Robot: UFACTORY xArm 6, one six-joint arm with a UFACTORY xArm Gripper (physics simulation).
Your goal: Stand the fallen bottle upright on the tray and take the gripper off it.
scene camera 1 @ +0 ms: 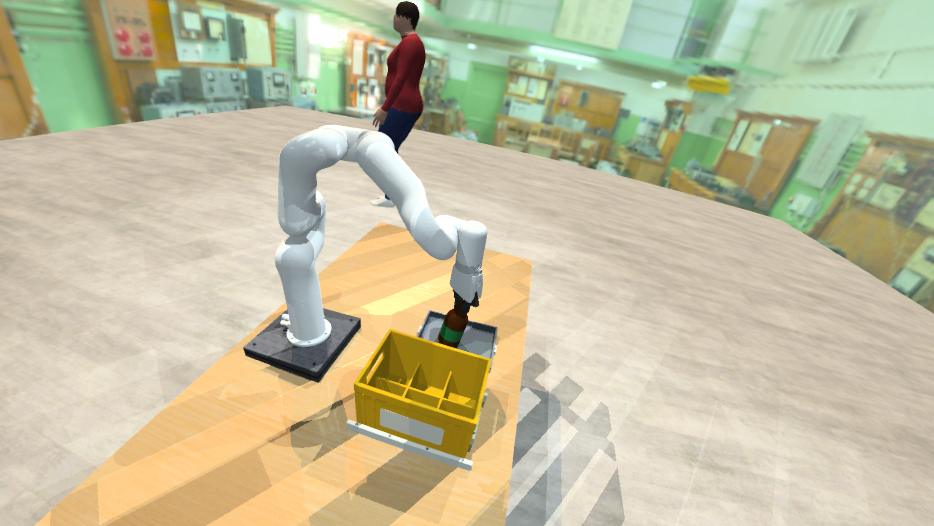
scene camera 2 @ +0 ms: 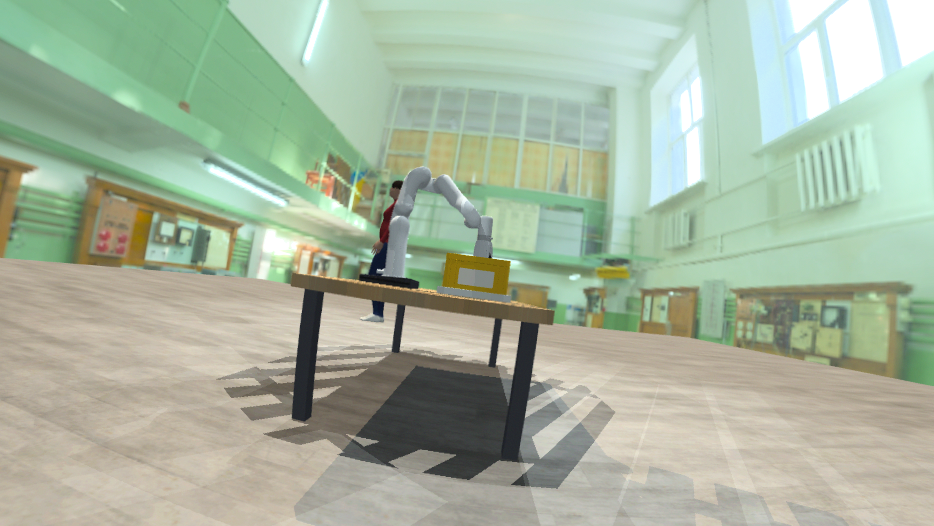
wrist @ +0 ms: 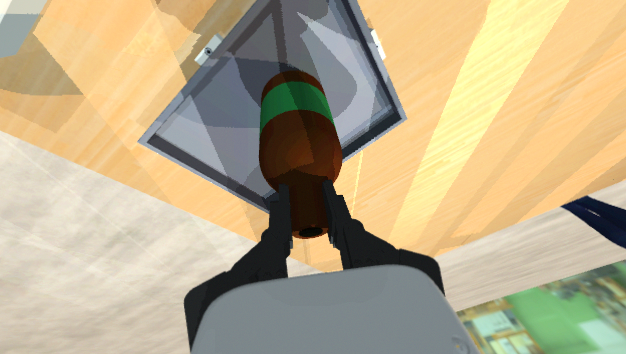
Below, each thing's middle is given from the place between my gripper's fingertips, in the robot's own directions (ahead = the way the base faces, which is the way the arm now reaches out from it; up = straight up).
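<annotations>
Brown bottle (wrist: 298, 142): my gripper 10 mm to the left of it, 10 mm past it, 50 mm above it.
</annotations>
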